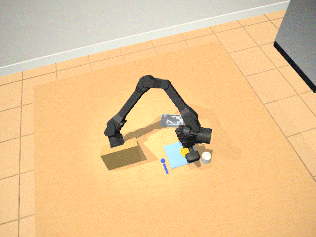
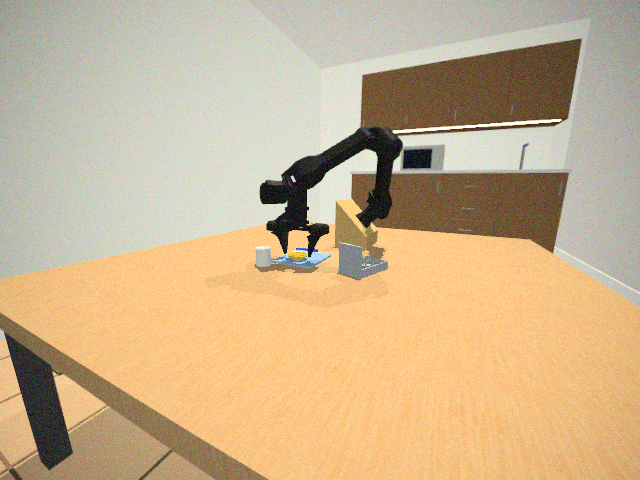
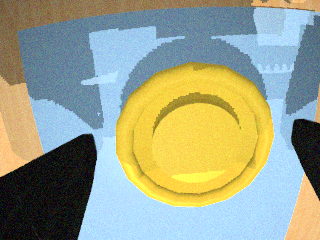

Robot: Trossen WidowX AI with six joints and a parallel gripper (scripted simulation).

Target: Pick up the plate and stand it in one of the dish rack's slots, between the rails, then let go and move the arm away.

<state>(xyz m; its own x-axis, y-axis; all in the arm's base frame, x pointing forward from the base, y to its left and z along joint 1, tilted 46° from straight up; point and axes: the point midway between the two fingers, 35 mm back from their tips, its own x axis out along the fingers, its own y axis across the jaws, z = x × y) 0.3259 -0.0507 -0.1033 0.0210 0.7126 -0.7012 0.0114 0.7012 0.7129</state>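
Right now the light blue mat is 3 cm behind my gripper tip, 1 cm to the left of it and 1 cm below it. The rest, counted from my gripper tip: white cup 8 cm ahead, 7 cm to the right, 1 cm above; yellow plate right at my gripper tip; blue spoon 13 cm behind, 3 cm to the right, 1 cm below.
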